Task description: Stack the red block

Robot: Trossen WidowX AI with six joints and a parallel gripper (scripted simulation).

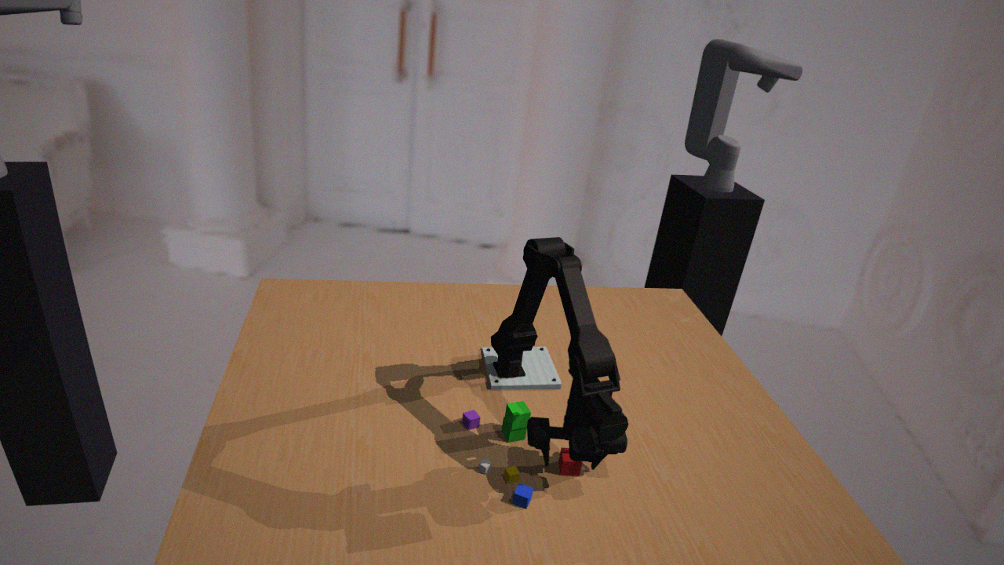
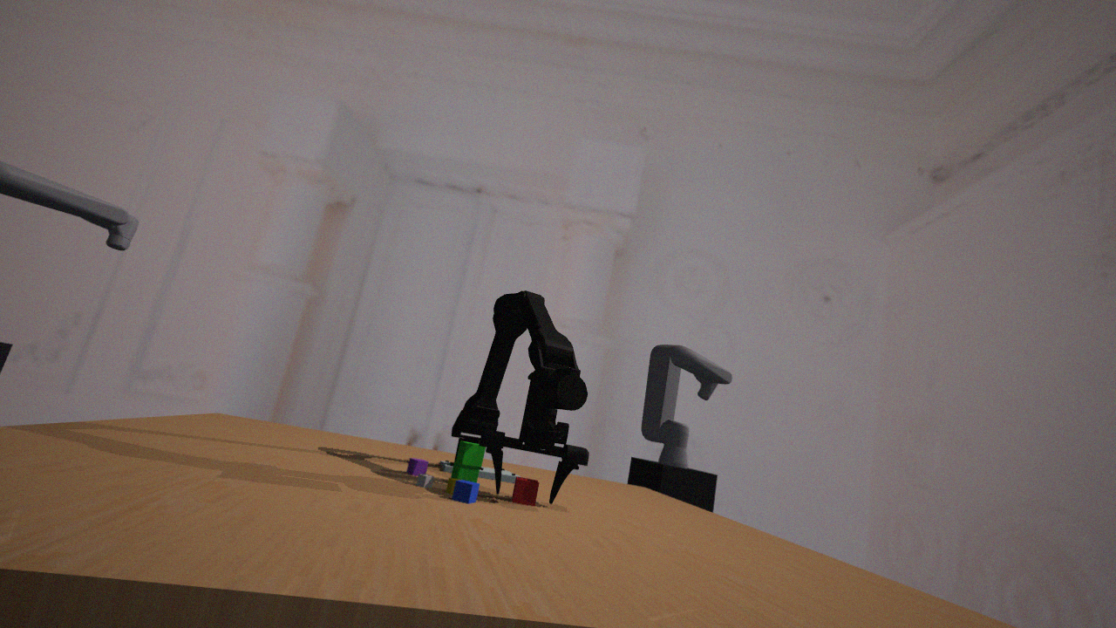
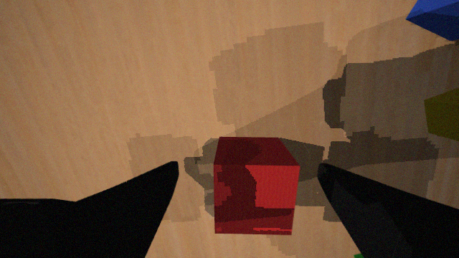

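My gripper tip is 10 mm below the red block. From my gripper tip the other things lie so: blue block 70 mm ahead, 120 mm to the right, 10 mm above; green block 110 mm behind, 80 mm to the right, 50 mm above; yellow block 10 mm ahead, 120 mm to the right.
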